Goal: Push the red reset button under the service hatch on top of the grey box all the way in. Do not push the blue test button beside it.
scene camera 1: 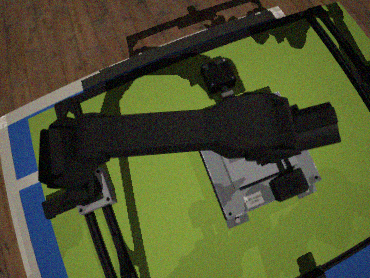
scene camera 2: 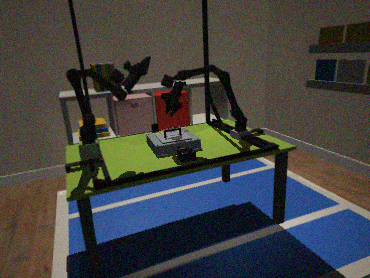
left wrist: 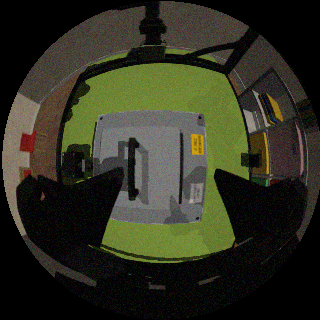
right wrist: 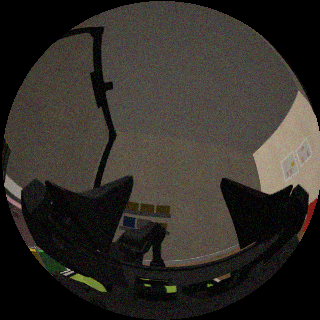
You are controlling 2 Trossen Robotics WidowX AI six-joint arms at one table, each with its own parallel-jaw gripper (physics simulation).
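The grey box [scene camera 1: 222,200] [scene camera 2: 162,146] [left wrist: 150,118] lies on the green table. Its service hatch, a lighter grey panel [left wrist: 162,150], lies flat on top, with a raised black handle [scene camera 2: 172,131] [left wrist: 132,170]. The red reset button and the blue test button do not show in any view. My left gripper [scene camera 2: 172,110] [left wrist: 170,172] is open and empty, pointing down above the box; its wrist covers part of the box in scene camera 1. My right gripper [scene camera 2: 143,65] [right wrist: 178,182] is open and empty, raised high at the left of scene camera 2, away from the box.
A black block [scene camera 1: 218,75] [scene camera 2: 186,153] [left wrist: 73,162] with a light connector stands close beside the box. A yellow label [left wrist: 197,144] and a white label [scene camera 1: 253,200] [left wrist: 196,193] are on the box. Dark rails edge the green table [scene camera 2: 125,162]. A shelf unit stands behind it.
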